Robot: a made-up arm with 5 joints.
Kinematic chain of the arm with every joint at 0, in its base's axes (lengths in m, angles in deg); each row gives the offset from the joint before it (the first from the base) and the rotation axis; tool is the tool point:
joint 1: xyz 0 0 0.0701 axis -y
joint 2: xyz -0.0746 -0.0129 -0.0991 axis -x
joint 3: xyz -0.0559 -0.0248 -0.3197 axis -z
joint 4: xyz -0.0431 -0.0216 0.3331 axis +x
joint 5: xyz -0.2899 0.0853 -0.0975 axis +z
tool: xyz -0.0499 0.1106 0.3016
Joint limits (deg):
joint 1: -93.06..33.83
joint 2: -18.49..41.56
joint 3: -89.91..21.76
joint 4: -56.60..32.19
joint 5: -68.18..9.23
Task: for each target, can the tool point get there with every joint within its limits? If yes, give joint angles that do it. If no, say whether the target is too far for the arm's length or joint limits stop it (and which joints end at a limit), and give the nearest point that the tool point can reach.
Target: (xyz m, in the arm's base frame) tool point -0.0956 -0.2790 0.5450
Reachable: yes | joints -80.16 15.98 -73.77 -45.49 -19.35
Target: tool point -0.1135 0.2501 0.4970
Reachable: yes | joints -82.89 21.77 2.32 -20.19 -31.77
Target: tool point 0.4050 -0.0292 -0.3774
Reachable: no: joint limits stop it (at a limit: joint 1, joint 2, joint 3, joint 4) | nearest point -0.0538 0.1955 -0.3439 | short by 0.512 m
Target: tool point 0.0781 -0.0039 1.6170
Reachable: no: too far | nearest point -0.0167 -0.0156 0.6760 | short by 0.946 m
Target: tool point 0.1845 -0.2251 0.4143
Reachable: yes | joints -81.22 12.91 -71.43 21.85 -39.52
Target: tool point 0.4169 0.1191 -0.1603
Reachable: no: joint limits stop it (at a limit: joint 1, joint 2, joint 3, joint 4, joint 5) | nearest point 0.2980 -0.0331 0.2011 | short by 0.410 m
